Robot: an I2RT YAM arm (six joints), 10 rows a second.
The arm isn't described. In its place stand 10 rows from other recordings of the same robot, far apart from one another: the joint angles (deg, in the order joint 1, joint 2, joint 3, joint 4, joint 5, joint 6), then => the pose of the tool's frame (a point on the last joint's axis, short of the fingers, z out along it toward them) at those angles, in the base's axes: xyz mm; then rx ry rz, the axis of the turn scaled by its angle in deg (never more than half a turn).
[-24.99 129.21 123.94 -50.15 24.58 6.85] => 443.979 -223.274 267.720 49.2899 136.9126 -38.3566
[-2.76 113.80 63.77 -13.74 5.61 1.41] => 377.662 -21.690 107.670 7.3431 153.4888 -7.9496
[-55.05 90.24 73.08 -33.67 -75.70 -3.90] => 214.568 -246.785 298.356 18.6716 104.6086 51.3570
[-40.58 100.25 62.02 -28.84 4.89 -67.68] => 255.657 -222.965 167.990 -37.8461 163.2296 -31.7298
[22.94 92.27 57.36 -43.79 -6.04 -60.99] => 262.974 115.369 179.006 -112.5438 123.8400 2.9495
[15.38 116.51 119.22 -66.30 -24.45 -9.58] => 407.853 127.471 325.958 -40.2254 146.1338 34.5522
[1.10 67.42 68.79 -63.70 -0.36 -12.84] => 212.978 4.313 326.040 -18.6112 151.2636 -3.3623
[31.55 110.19 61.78 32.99 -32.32 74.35] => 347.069 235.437 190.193 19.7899 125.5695 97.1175
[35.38 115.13 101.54 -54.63 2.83 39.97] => 347.535 244.642 251.529 7.1810 160.1567 15.7163
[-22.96 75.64 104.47 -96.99 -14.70 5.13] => 169.783 -62.118 439.306 33.9932 151.8353 15.1709
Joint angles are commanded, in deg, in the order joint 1, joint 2, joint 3, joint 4, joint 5, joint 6. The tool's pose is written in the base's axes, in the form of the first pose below.
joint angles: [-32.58, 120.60, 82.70, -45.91, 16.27, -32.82]
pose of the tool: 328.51 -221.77 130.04 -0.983 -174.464 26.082
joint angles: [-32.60, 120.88, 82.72, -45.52, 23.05, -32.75]
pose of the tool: 326.91 -225.61 129.77 -1.686 -169.452 34.134
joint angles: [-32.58, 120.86, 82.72, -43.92, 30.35, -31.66]
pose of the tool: 327.06 -230.35 132.29 -4.425 -164.749 43.932
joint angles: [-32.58, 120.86, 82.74, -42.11, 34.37, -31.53]
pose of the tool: 328.55 -233.80 134.20 -5.781 -162.380 49.942
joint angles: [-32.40, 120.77, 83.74, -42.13, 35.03, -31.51]
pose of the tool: 332.00 -234.90 139.38 -6.127 -162.447 51.669
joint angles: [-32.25, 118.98, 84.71, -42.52, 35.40, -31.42]
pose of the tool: 333.80 -235.00 155.78 -7.227 -163.466 54.321
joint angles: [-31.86, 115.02, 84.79, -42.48, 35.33, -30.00]
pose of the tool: 332.41 -230.83 182.83 -10.748 -166.109 58.412
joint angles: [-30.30, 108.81, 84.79, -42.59, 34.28, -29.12]
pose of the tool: 330.39 -216.29 223.56 12.290 165.667 -61.415
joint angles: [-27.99, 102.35, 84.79, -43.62, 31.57, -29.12]
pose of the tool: 325.43 -194.07 263.27 10.000 159.412 -59.122
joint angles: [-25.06, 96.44, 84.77, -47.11, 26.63, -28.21]
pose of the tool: 316.21 -165.47 294.54 6.009 155.838 -52.412
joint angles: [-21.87, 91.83, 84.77, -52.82, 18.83, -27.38]
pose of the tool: 304.74 -134.70 313.65 -0.544 155.478 -40.828
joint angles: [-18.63, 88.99, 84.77, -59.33, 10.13, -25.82]
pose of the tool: 294.28 -105.82 321.64 -6.586 157.025 -26.859
